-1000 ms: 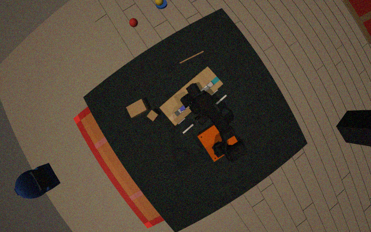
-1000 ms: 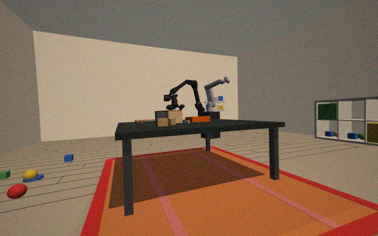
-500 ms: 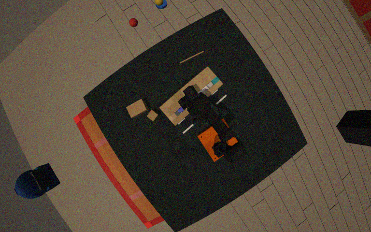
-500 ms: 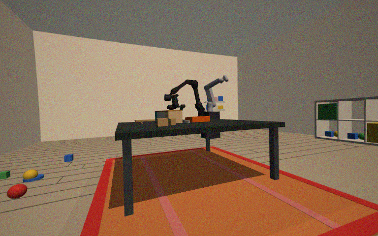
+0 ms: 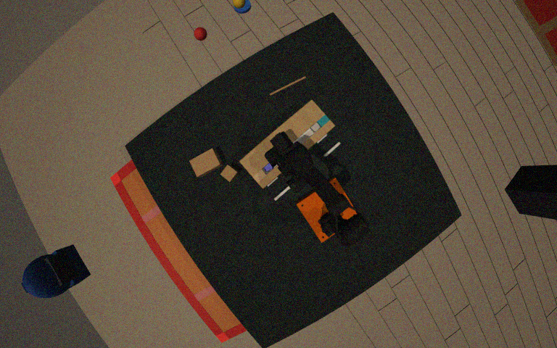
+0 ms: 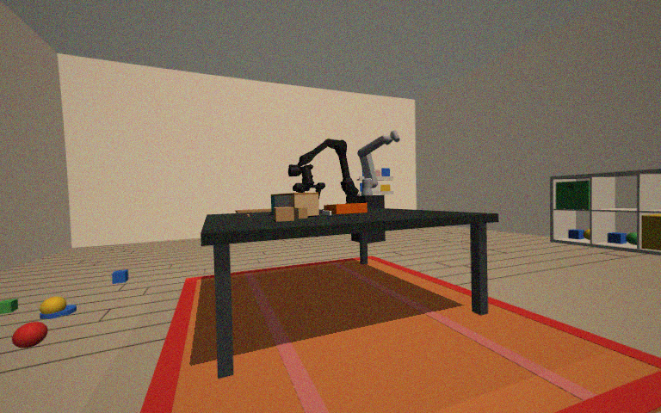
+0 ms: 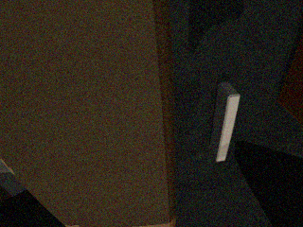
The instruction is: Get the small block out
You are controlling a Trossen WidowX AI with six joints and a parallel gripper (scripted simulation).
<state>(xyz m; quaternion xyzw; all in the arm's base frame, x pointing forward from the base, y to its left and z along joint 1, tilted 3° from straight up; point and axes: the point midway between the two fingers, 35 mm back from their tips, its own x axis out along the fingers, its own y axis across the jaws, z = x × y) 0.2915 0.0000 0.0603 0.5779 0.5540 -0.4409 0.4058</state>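
The purple block lies 60 mm ahead of my gripper tip and 20 mm to the left of it. Also, from my gripper tip: box: 110 mm to the right, 30 mm ahead, 20 mm below; then thin stick: 310 mm to the right, 280 mm ahead, 80 mm below.
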